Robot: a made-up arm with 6 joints. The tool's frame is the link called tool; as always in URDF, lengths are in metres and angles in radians. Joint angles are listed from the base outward.
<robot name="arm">
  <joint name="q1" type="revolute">
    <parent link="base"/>
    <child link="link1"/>
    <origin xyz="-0.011 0.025 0.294" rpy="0 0 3.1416"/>
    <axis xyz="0 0 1"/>
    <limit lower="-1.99" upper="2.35"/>
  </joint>
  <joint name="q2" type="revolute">
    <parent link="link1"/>
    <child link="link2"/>
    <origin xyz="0 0.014 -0.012" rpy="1.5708 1.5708 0"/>
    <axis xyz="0 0 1"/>
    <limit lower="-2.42" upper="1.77"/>
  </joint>
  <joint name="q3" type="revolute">
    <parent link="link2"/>
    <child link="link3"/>
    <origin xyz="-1.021 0.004 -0.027" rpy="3.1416 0 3.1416"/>
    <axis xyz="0 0 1"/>
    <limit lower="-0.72" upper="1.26"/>
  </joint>
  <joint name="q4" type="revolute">
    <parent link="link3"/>
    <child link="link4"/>
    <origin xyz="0.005 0.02 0.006" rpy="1.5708 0 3.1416"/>
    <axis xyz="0 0 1"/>
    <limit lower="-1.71" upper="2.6"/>
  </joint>
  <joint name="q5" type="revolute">
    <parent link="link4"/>
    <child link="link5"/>
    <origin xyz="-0.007 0.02 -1.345" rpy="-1.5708 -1.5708 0"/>
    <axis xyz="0 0 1"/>
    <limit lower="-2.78" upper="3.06"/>
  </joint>
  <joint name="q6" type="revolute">
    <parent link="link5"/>
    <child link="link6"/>
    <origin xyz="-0.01 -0.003 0.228" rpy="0 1.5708 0"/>
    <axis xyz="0 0 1"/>
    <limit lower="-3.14" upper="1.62"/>
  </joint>
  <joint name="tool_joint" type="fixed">
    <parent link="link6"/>
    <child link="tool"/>
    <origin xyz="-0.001 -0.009 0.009" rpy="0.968 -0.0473 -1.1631"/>
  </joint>
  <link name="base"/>
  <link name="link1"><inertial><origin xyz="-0.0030 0.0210 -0.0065"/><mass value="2.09"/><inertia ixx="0.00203" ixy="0" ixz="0" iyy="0.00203" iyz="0" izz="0.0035"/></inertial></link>
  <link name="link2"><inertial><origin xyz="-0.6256 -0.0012 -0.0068"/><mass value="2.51"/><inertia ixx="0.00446" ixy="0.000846" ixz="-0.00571" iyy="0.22" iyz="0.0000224" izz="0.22"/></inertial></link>
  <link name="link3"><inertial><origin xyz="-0.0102 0.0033 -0.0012"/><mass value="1.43"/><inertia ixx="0.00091" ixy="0" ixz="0" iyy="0.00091" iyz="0" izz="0.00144"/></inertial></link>
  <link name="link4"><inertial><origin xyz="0.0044 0.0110 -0.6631"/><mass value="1"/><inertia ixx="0.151" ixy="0.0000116" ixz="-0.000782" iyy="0.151" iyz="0.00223" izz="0.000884"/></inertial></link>
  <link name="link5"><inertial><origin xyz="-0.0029 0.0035 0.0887"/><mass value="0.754"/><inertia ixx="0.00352" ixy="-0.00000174" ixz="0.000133" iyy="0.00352" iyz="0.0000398" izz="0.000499"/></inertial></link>
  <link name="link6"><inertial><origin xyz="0.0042 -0.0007 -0.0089"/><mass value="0.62"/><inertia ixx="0.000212" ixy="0" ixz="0" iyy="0.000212" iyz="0" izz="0.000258"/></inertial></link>
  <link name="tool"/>
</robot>
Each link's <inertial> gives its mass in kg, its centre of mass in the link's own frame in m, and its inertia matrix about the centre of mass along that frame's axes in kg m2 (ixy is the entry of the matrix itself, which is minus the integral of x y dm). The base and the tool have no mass. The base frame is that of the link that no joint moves.
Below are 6 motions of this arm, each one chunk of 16 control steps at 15 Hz.
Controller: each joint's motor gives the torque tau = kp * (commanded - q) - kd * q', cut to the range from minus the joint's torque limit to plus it. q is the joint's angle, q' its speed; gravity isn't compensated. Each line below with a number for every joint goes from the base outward.
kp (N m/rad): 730 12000 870 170 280 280
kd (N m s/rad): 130 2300 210 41 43 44
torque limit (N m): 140 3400 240 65 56 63
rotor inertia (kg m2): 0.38 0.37 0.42 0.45 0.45 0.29
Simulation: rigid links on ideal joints. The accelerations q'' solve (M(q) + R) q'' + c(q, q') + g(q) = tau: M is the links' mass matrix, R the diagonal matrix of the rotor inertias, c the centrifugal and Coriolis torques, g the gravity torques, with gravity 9.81 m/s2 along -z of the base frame. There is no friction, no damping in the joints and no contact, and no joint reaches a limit. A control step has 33 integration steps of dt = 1/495 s. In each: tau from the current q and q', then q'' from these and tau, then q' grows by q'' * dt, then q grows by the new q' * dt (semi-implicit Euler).
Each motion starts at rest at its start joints. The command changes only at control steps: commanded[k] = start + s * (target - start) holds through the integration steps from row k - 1 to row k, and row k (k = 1, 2, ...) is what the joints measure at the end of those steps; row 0 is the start. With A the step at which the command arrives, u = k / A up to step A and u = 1 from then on. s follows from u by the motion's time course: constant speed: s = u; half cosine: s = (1 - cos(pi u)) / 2; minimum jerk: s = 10 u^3 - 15 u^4 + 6 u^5; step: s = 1 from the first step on.
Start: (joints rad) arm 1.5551 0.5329 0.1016 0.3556 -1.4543 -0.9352
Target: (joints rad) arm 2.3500 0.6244 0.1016 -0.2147 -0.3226 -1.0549
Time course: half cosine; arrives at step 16
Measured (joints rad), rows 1 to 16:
1: 1.5564 0.5342 0.0967 0.3524 -1.4507 -0.9356
2: 1.5622 0.5361 0.0916 0.3449 -1.4374 -0.9370
3: 1.5759 0.5386 0.0877 0.3329 -1.4104 -0.9398
4: 1.5999 0.5421 0.0850 0.3153 -1.3681 -0.9443
5: 1.6351 0.5466 0.0830 0.2916 -1.3104 -0.9503
6: 1.6813 0.5521 0.0817 0.2617 -1.2382 -0.9579
7: 1.7372 0.5586 0.0809 0.2262 -1.1538 -0.9667
8: 1.8010 0.5658 0.0803 0.1859 -1.0599 -0.9766
9: 1.8706 0.5735 0.0801 0.1418 -0.9599 -0.9871
10: 1.9432 0.5815 0.0799 0.0954 -0.8574 -0.9978
11: 2.0163 0.5895 0.0799 0.0482 -0.7563 -1.0085
12: 2.0870 0.5972 0.0798 0.0018 -0.6604 -1.0186
13: 2.1525 0.6043 0.0797 -0.0422 -0.5734 -1.0278
14: 2.2105 0.6105 0.0795 -0.0821 -0.4985 -1.0357
15: 2.2585 0.6157 0.0792 -0.1166 -0.4387 -1.0420
16: 2.2948 0.6196 0.0789 -0.1442 -0.3961 -1.0466

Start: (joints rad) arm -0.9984 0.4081 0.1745 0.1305 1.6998 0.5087
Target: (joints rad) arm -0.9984 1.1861 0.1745 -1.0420 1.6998 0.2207
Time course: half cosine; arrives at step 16
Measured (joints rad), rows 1 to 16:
1: -0.9984 0.4112 0.1697 0.1261 1.6998 0.5078
2: -0.9985 0.4200 0.1652 0.1143 1.6998 0.5044
3: -0.9986 0.4368 0.1624 0.0929 1.6997 0.4976
4: -0.9987 0.4629 0.1606 0.0593 1.6997 0.4869
5: -0.9987 0.4988 0.1595 0.0125 1.6997 0.4723
6: -0.9988 0.5439 0.1588 -0.0475 1.6997 0.4541
7: -0.9988 0.5974 0.1582 -0.1198 1.6997 0.4329
8: -0.9987 0.6575 0.1577 -0.2026 1.6996 0.4092
9: -0.9987 0.7224 0.1572 -0.2934 1.6996 0.3839
10: -0.9987 0.7898 0.1567 -0.3893 1.6995 0.3581
11: -0.9986 0.8572 0.1561 -0.4869 1.6995 0.3325
12: -0.9985 0.9222 0.1555 -0.5828 1.6994 0.3082
13: -0.9985 0.9824 0.1548 -0.6735 1.6994 0.2861
14: -0.9984 1.0355 0.1541 -0.7556 1.6993 0.2670
15: -0.9983 1.0794 0.1535 -0.8262 1.6993 0.2517
16: -0.9981 1.1127 0.1529 -0.8826 1.6993 0.2407

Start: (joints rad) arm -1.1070 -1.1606 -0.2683 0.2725 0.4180 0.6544
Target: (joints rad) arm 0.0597 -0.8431 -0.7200 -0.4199 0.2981 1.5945
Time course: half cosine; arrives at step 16
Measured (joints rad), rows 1 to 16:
1: -1.1045 -1.1606 -0.2725 0.2698 0.4176 0.6574
2: -1.0937 -1.1580 -0.2788 0.2629 0.4162 0.6685
3: -1.0702 -1.1518 -0.2883 0.2504 0.4133 0.6908
4: -1.0316 -1.1416 -0.3021 0.2307 0.4088 0.7256
5: -0.9771 -1.1274 -0.3210 0.2030 0.4027 0.7732
6: -0.9074 -1.1092 -0.3450 0.1672 0.3950 0.8325
7: -0.8245 -1.0875 -0.3739 0.1240 0.3861 0.9020
8: -0.7310 -1.0630 -0.4071 0.0744 0.3761 0.9793
9: -0.6303 -1.0365 -0.4437 0.0199 0.3654 1.0618
10: -0.5261 -1.0090 -0.4824 -0.0376 0.3545 1.1464
11: -0.4222 -0.9814 -0.5218 -0.0962 0.3437 1.2299
12: -0.3224 -0.9548 -0.5607 -0.1539 0.3335 1.3093
13: -0.2305 -0.9302 -0.5974 -0.2084 0.3242 1.3815
14: -0.1501 -0.9084 -0.6307 -0.2579 0.3162 1.4437
15: -0.0840 -0.8904 -0.6594 -0.3006 0.3098 1.4937
16: -0.0349 -0.8768 -0.6824 -0.3348 0.3053 1.5294

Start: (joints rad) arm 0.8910 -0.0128 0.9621 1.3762 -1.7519 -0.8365
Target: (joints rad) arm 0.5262 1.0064 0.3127 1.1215 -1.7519 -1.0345
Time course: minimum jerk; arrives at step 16
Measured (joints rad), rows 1 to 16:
1: 0.8907 -0.0120 0.9594 1.3758 -1.7520 -0.8366
2: 0.8889 -0.0073 0.9555 1.3748 -1.7521 -0.8376
3: 0.8838 0.0056 0.9491 1.3723 -1.7522 -0.8405
4: 0.8741 0.0310 0.9370 1.3675 -1.7523 -0.8461
5: 0.8590 0.0719 0.9166 1.3596 -1.7523 -0.8551
6: 0.8384 0.1294 0.8862 1.3480 -1.7523 -0.8675
7: 0.8130 0.2029 0.8452 1.3327 -1.7522 -0.8831
8: 0.7837 0.2900 0.7944 1.3139 -1.7521 -0.9013
9: 0.7516 0.3867 0.7357 1.2922 -1.7520 -0.9212
10: 0.7177 0.4881 0.6720 1.2685 -1.7518 -0.9417
11: 0.6830 0.5886 0.6065 1.2437 -1.7516 -0.9616
12: 0.6486 0.6828 0.5428 1.2192 -1.7515 -0.9800
13: 0.6161 0.7659 0.4844 1.1962 -1.7514 -0.9957
14: 0.5872 0.8344 0.4339 1.1758 -1.7513 -1.0082
15: 0.5636 0.8869 0.3932 1.1590 -1.7513 -1.0173
16: 0.5461 0.9244 0.3626 1.1461 -1.7513 -1.0234

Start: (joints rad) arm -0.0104 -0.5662 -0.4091 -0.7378 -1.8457 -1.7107
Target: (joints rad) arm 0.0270 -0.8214 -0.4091 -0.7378 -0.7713 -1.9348
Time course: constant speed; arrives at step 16
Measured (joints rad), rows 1 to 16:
1: -0.0097 -0.5711 -0.4151 -0.7397 -1.8236 -1.7154
2: -0.0084 -0.5791 -0.4210 -0.7420 -1.7848 -1.7234
3: -0.0068 -0.5895 -0.4252 -0.7437 -1.7355 -1.7336
4: -0.0050 -0.6016 -0.4283 -0.7449 -1.6795 -1.7451
5: -0.0030 -0.6149 -0.4305 -0.7457 -1.6194 -1.7575
6: -0.0009 -0.6289 -0.4321 -0.7463 -1.5567 -1.7705
7: 0.0013 -0.6435 -0.4333 -0.7467 -1.4923 -1.7839
8: 0.0035 -0.6586 -0.4341 -0.7470 -1.4269 -1.7974
9: 0.0057 -0.6739 -0.4347 -0.7472 -1.3609 -1.8112
10: 0.0080 -0.6894 -0.4351 -0.7473 -1.2945 -1.8250
11: 0.0103 -0.7051 -0.4354 -0.7474 -1.2278 -1.8389
12: 0.0126 -0.7209 -0.4356 -0.7474 -1.1609 -1.8528
13: 0.0149 -0.7367 -0.4357 -0.7475 -1.0940 -1.8668
14: 0.0173 -0.7526 -0.4358 -0.7475 -1.0270 -1.8808
15: 0.0196 -0.7685 -0.4358 -0.7475 -0.9599 -1.8948
16: 0.0219 -0.7845 -0.4358 -0.7475 -0.8928 -1.9088

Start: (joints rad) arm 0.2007 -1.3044 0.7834 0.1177 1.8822 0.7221
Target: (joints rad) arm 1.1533 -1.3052 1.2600 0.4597 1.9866 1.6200
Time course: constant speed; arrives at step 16
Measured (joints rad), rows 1 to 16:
1: 0.2093 -1.3057 0.7920 0.1231 1.8845 0.7409
2: 0.2326 -1.3069 0.8076 0.1338 1.8883 0.7730
3: 0.2691 -1.3078 0.8271 0.1474 1.8932 0.8136
4: 0.3156 -1.3085 0.8495 0.1630 1.8986 0.8598
5: 0.3684 -1.3090 0.8739 0.1802 1.9045 0.9095
6: 0.4250 -1.3095 0.8999 0.1985 1.9106 0.9615
7: 0.4836 -1.3098 0.9271 0.2176 1.9168 1.0150
8: 0.5432 -1.3101 0.9551 0.2373 1.9232 1.0694
9: 0.6031 -1.3103 0.9837 0.2575 1.9296 1.1244
10: 0.6631 -1.3105 1.0128 0.2781 1.9360 1.1798
11: 0.7230 -1.3107 1.0422 0.2989 1.9425 1.2355
12: 0.7828 -1.3108 1.0718 0.3199 1.9490 1.2913
13: 0.8425 -1.3109 1.1016 0.3410 1.9555 1.3473
14: 0.9022 -1.3111 1.1315 0.3623 1.9620 1.4033
15: 0.9618 -1.3112 1.1615 0.3836 1.9685 1.4593
16: 1.0214 -1.3113 1.1916 0.4049 1.9750 1.5154

